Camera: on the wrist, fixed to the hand. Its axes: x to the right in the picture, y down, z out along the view.
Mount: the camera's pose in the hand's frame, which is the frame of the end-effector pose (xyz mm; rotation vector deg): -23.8 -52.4 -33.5 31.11 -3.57 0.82
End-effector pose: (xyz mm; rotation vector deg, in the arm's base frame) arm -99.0 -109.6 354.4 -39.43 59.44 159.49
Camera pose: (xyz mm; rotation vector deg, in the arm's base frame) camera -52.6 -89.3 311.2 -29.36 96.37 133.82
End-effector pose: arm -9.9 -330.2 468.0 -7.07 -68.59 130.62
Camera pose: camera 43.7 -294.5 485.0 8.27 -32.58 145.99
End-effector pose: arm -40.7 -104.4 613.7 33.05 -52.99 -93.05
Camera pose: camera -38.9 -86.9 549.5 50.84 -81.77 -79.01
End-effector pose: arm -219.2 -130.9 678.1 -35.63 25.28 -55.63
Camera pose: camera -283.9 -141.8 689.7 -8.93 6.48 -57.34
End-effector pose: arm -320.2 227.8 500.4 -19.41 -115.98 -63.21
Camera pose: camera -316.6 173.4 462.2 -6.08 -130.27 -28.77
